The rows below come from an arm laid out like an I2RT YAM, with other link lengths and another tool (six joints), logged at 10 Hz.
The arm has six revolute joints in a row. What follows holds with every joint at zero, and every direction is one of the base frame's. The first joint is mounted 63.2 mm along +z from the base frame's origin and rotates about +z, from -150 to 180 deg. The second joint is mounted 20.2 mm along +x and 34.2 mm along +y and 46 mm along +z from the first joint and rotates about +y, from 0 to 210 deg. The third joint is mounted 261.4 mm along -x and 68.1 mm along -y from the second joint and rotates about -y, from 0 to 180 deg. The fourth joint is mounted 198.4 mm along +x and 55.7 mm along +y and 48.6 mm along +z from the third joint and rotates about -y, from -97 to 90 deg. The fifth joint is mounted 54.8 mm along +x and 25.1 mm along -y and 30 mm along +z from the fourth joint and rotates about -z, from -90 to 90 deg. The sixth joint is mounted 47.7 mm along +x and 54.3 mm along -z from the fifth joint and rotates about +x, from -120 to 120 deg. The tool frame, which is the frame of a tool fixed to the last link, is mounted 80 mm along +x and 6 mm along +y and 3 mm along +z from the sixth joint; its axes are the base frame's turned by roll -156.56, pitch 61.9 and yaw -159.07 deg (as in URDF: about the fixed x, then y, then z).
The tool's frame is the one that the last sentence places.
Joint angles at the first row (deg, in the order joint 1, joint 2, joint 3, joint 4, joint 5, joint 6):
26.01, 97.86, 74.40, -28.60, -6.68, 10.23
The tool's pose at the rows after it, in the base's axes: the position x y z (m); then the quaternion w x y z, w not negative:
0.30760, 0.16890, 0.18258, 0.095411, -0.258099, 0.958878, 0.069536
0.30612, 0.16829, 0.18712, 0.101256, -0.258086, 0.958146, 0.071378
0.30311, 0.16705, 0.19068, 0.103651, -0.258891, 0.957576, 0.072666
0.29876, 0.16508, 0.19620, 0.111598, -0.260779, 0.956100, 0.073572
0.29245, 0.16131, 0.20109, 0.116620, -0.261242, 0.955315, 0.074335
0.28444, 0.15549, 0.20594, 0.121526, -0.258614, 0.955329, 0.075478
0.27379, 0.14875, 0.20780, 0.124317, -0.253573, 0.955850, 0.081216
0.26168, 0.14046, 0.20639, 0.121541, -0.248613, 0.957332, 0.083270
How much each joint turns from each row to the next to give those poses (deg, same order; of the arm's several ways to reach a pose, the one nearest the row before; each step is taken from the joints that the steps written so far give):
0.01, -0.92, -0.21, -0.09, 0.01, -0.05
-0.01, -0.86, -0.05, -0.11, -0.06, 0.05
-0.02, -0.96, -0.23, -0.43, -0.14, -0.04
0.00, -1.67, -0.72, -0.04, -0.05, -0.21
-0.15, -2.01, -1.04, -0.40, -0.11, -0.16
-0.33, -2.55, -1.49, -0.49, -0.06, 0.03
-0.45, -3.05, -2.64, 0.05, -0.46, 0.49
-0.59, -3.07, -2.95, -0.39, -0.31, 0.21

